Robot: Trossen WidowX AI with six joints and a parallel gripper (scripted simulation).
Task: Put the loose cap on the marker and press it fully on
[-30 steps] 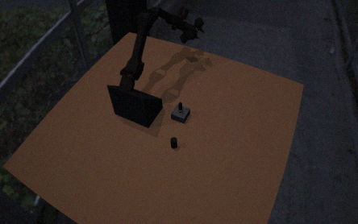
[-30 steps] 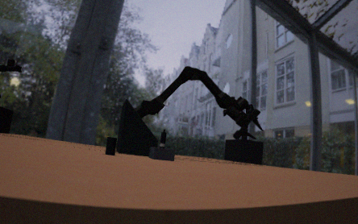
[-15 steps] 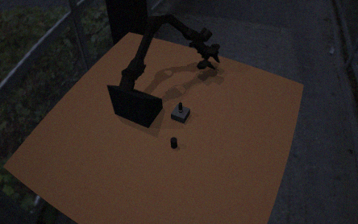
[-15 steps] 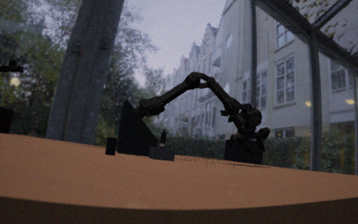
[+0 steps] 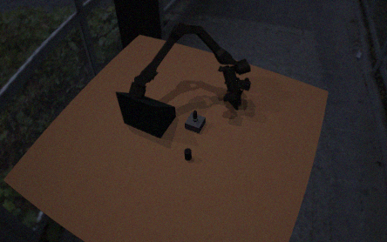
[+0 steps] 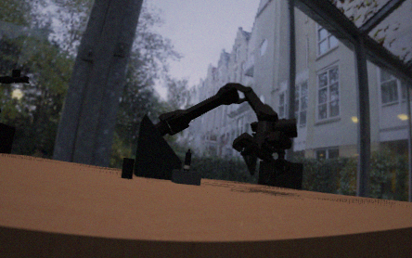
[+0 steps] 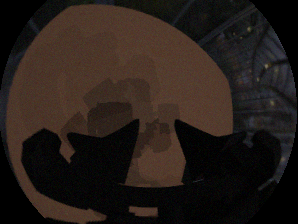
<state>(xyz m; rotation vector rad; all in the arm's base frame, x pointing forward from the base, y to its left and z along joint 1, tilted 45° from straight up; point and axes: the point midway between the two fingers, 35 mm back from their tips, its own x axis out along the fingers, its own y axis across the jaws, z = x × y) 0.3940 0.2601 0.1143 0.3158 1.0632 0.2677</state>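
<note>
Now: gripper tip 10 cm past the dark cap, 34 cm to the left of it and 1 cm above it. From my gripper tip the other things lie so: holder block 15 cm behind, 17 cm to the right, 2 cm below.
</note>
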